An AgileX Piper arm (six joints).
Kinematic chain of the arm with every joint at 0, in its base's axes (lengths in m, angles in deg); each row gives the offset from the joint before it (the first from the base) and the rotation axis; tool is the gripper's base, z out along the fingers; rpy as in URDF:
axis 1: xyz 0 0 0.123 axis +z
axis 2: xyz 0 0 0 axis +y
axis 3: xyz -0.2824 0 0.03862 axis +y
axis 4: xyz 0.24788 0 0.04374 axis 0.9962 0 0.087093
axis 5: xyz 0 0 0 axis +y
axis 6: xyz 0.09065 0 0.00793 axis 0.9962 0 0.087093
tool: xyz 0 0 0 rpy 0 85.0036 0
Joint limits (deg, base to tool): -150..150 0..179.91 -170..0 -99.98..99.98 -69.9..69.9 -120..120
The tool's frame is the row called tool.
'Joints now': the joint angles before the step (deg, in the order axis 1, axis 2, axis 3, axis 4, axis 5, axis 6). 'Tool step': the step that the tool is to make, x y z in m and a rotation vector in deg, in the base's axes. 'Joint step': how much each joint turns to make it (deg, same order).
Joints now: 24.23 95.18 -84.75 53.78 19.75 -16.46
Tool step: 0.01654 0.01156 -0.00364 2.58 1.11 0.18
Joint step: 0.38 4.14 -4.23 2.84 0.07 -0.03
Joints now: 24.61 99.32 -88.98 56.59 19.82 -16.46
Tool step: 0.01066 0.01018 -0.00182 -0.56 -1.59 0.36
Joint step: 0.79 2.89 -3.23 0.09 -0.92 -1.30
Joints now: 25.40 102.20 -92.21 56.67 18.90 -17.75
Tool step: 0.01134 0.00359 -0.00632 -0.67 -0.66 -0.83
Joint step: 0.00 2.44 -1.98 -0.38 -1.18 -0.45
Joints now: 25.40 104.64 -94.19 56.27 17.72 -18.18
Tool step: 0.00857 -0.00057 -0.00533 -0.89 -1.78 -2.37
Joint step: 0.00 1.36 -0.46 -0.04 -3.27 -1.33
